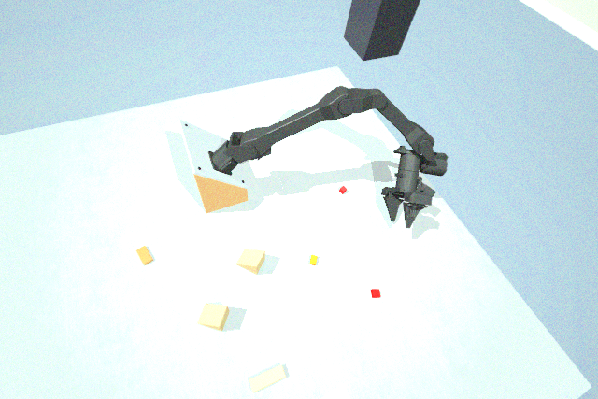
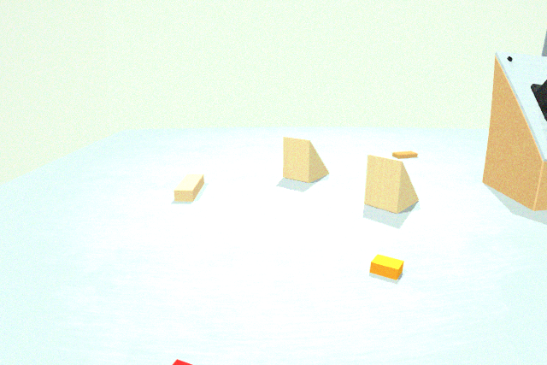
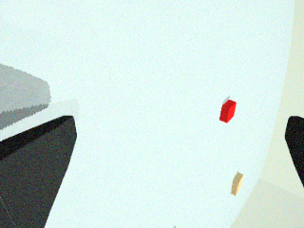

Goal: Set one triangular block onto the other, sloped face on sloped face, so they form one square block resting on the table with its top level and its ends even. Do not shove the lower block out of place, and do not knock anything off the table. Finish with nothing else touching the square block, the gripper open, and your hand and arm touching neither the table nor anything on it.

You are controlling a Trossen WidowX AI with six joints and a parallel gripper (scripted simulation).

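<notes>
Right now the tan bar is 200 mm ahead of my gripper tip, 470 mm to the right of it and 40 mm below it. The rest, counted from my gripper tip: yellow cube: 10 mm behind, 270 mm to the right, 50 mm below.
</notes>
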